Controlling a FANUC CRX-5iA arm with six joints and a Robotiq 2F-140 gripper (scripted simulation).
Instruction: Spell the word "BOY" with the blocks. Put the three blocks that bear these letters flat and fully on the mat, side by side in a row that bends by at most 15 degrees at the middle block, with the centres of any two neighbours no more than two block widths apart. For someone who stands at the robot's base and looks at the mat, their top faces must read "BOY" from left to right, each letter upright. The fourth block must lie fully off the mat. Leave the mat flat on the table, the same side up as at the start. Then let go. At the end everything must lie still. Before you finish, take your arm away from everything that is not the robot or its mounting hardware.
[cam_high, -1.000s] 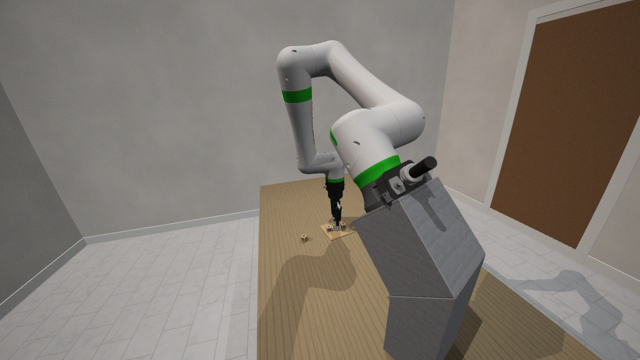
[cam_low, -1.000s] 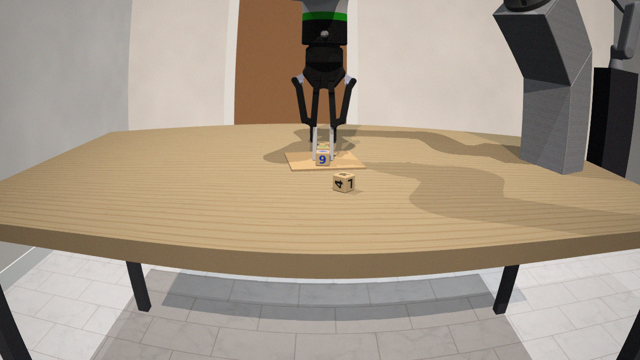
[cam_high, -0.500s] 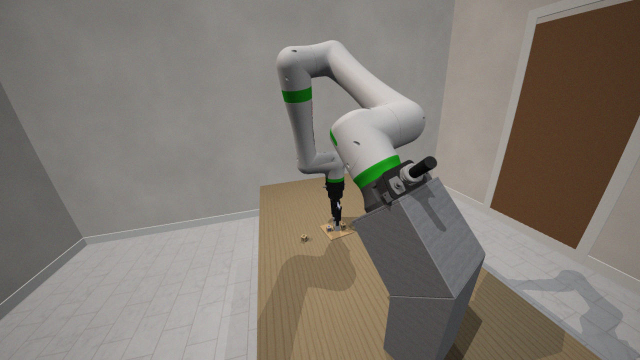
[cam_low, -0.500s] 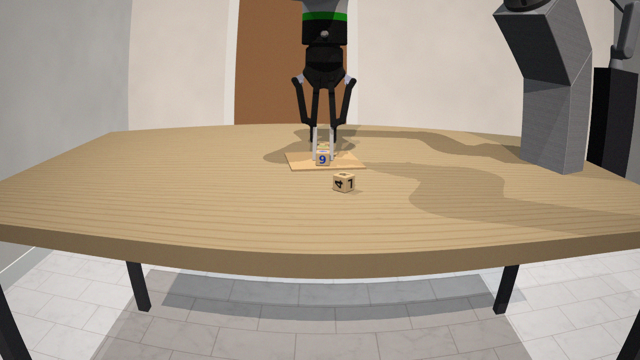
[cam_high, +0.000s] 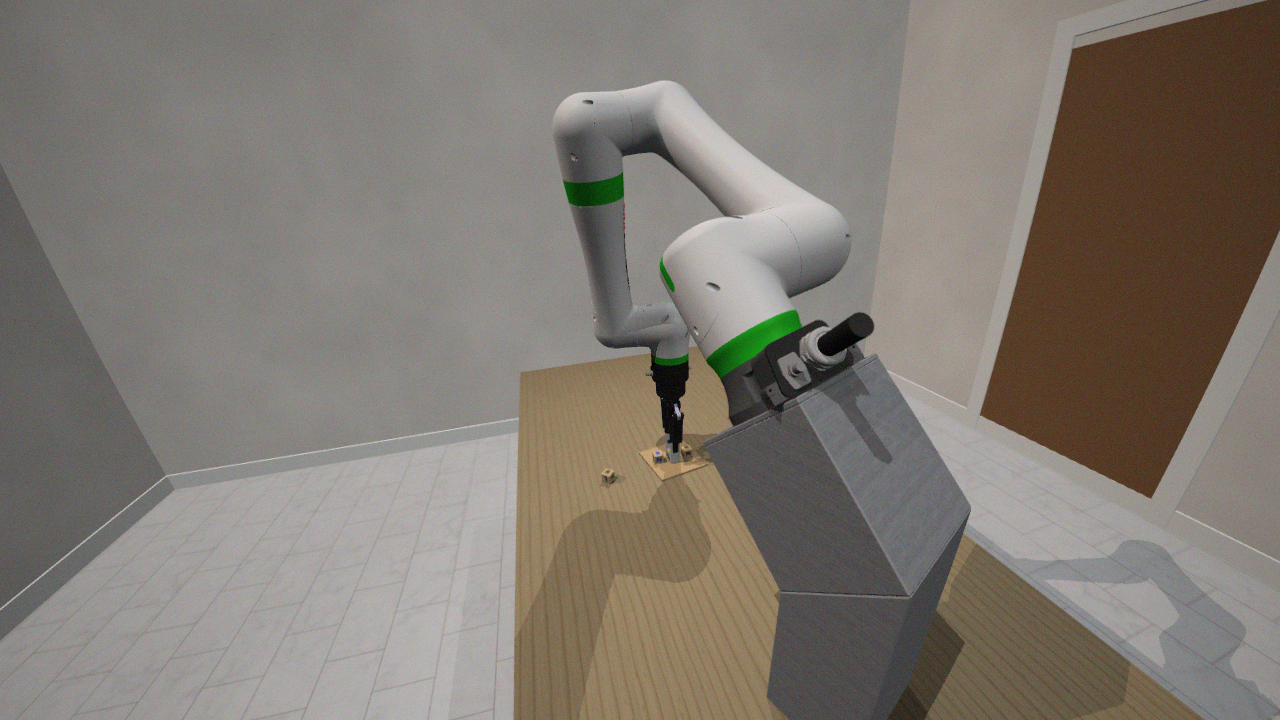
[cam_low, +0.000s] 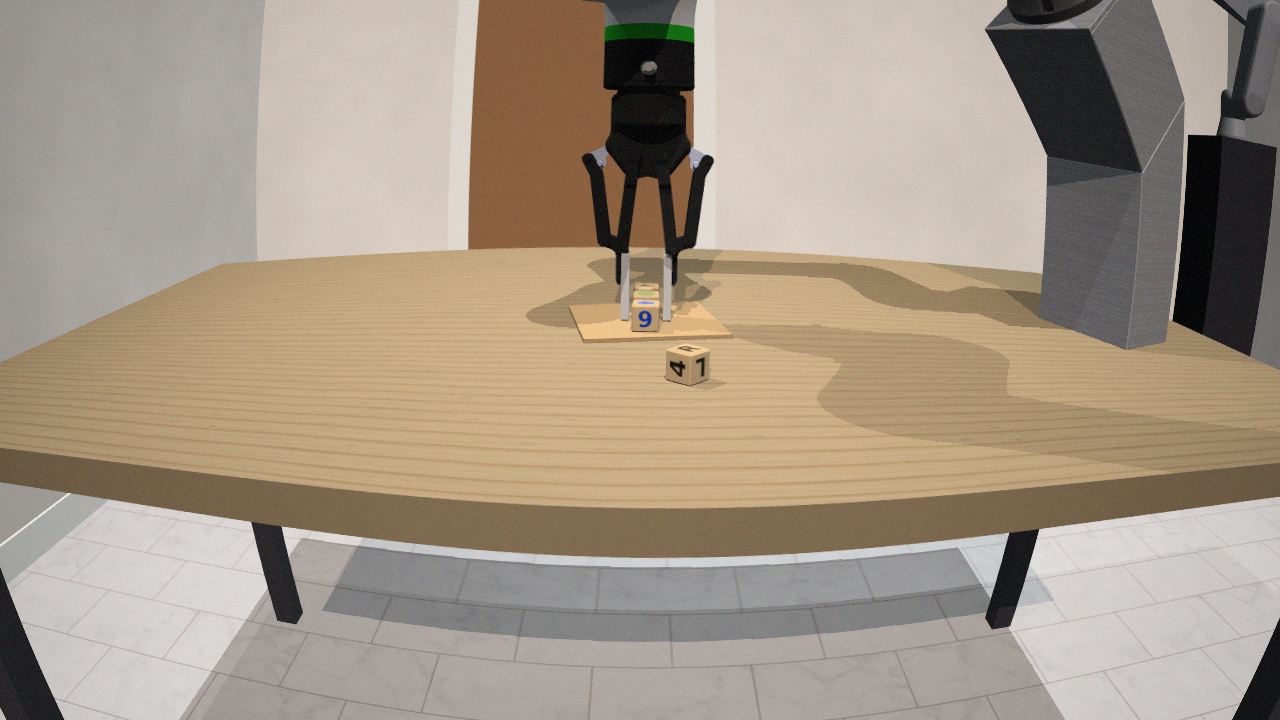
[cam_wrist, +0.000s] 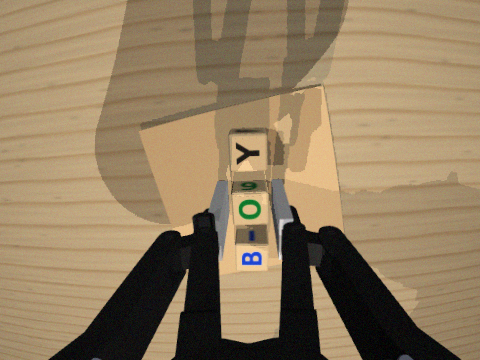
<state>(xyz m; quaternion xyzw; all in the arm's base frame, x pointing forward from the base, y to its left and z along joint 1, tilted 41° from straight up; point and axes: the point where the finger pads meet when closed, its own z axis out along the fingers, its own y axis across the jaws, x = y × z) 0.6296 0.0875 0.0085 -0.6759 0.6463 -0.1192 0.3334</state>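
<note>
My gripper is now 40 mm above the tan mat. From my hand the other things lie so: block: 40 mm to the left, 20 mm below, 10 mm behind.
</note>
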